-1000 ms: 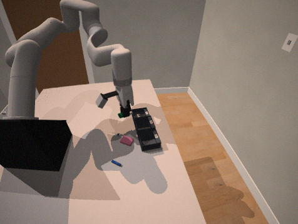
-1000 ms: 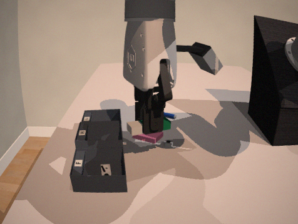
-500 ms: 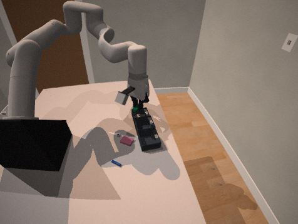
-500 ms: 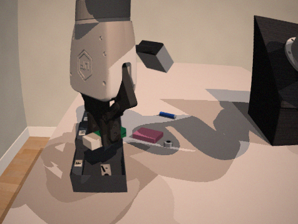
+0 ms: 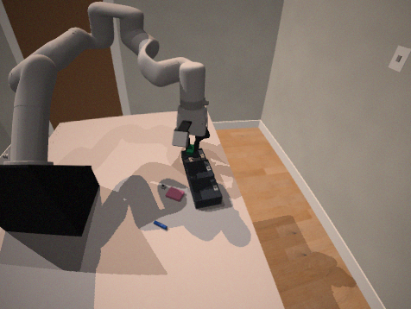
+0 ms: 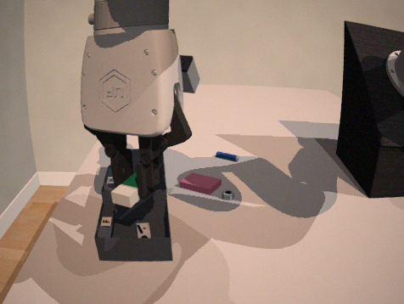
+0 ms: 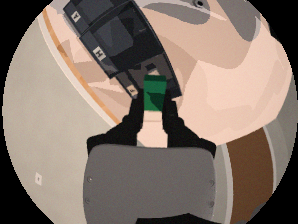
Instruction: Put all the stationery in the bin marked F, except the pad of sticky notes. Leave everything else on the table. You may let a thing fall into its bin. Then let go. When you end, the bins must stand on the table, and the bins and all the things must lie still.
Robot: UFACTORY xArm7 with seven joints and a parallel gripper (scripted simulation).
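The green-and-white eraser is 20 mm below my hand and 10 mm to the left of it. From my hand the other things lie so: pink sticky-note pad (160 mm to the right, 80 mm below, 60 mm behind); then small grey nut (120 mm to the right, 100 mm behind, 80 mm below); then silver pencil sharpener (70 mm below).
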